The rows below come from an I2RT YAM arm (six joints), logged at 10 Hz.
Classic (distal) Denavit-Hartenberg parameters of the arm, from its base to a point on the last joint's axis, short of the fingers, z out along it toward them. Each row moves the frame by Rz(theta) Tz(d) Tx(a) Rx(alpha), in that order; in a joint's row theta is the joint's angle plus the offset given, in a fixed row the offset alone. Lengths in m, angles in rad.
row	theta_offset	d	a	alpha
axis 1	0	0.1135	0.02	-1.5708
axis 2	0	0	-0.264	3.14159
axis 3	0.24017	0	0.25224	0
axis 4	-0.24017	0	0.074	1.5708
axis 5	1.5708	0	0	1.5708
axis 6	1.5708	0.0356	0	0
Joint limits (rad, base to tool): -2.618..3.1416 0..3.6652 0..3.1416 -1.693..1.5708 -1.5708..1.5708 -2.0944..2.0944
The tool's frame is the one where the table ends.
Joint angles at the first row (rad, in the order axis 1, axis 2, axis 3, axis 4, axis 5, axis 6):
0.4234, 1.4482, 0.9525, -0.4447, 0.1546, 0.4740
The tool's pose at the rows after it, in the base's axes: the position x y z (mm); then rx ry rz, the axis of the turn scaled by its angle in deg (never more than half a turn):
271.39, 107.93, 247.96, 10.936, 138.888, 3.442
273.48, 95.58, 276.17, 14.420, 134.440, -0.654
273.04, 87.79, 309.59, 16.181, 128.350, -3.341
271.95, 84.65, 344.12, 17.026, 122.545, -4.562
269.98, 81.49, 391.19, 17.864, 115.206, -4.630
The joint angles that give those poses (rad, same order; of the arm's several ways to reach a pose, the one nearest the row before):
0.4112, 1.4037, 1.0015, -0.5030, 0.2713, 0.4740
0.3774, 1.3684, 1.0690, -0.5537, 0.3419, 0.4618
0.3605, 1.3316, 1.1441, -0.5752, 0.4094, 0.4343
0.3574, 1.3116, 1.2346, -0.5905, 0.4614, 0.4066
0.3544, 1.3054, 1.3739, -0.6044, 0.5060, 0.3698

